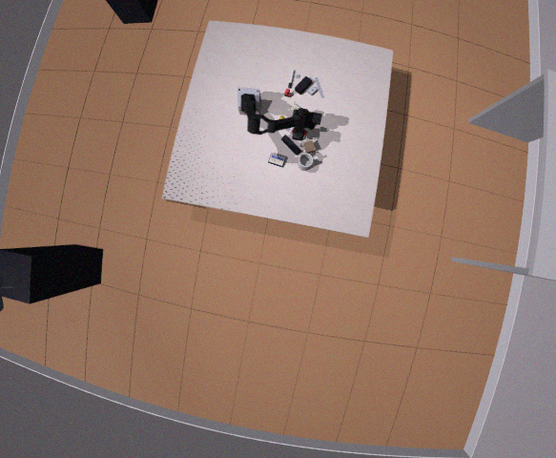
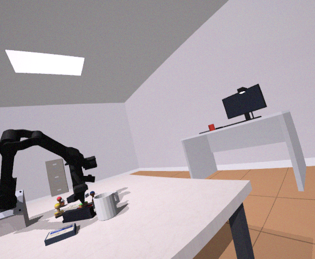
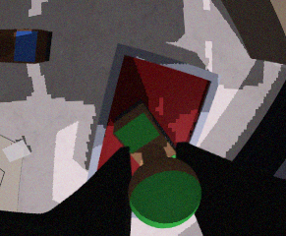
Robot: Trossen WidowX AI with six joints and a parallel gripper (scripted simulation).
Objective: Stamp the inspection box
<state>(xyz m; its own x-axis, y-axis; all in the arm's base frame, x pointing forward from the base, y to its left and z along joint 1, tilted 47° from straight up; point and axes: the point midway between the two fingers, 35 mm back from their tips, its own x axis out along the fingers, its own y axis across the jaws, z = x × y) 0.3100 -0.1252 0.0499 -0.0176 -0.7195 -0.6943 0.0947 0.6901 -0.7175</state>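
Now: the red ink pad 30 mm below my gripper tip. The rest, counted from my gripper tip: blue-knobbed stamp 70 mm to the left, 70 mm ahead, 20 mm below; green-knobbed stamp right at my gripper tip; dark long block 90 mm to the right, 40 mm behind, 20 mm below.
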